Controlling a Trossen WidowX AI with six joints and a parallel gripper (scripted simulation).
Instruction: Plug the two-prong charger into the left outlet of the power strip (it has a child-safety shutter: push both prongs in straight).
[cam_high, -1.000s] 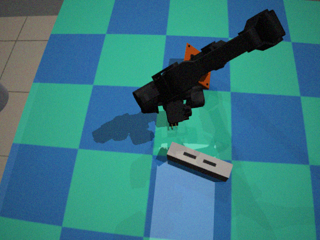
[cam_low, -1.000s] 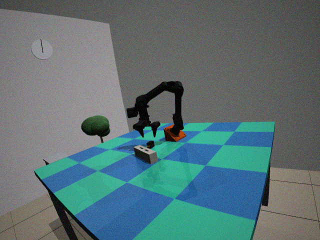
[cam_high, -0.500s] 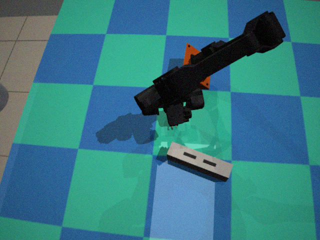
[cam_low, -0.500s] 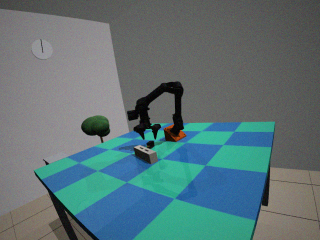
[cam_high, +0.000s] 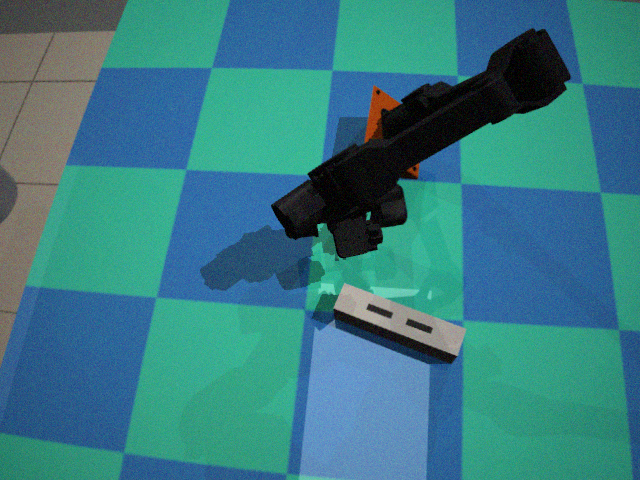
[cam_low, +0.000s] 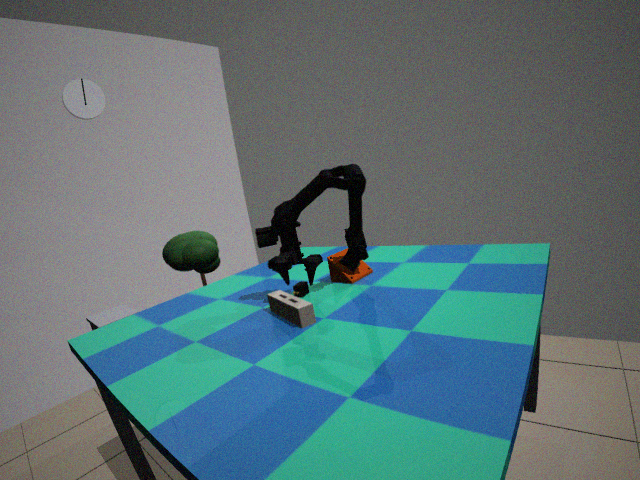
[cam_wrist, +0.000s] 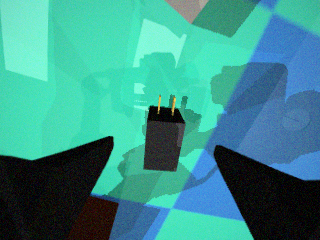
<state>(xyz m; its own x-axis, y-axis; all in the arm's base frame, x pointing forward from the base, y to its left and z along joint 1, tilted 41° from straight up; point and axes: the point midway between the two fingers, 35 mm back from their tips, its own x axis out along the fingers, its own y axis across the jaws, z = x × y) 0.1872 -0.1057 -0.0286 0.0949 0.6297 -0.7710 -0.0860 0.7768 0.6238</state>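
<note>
Now: the black two-prong charger 20 mm ahead of my gripper tip and 20 mm below it.
</note>
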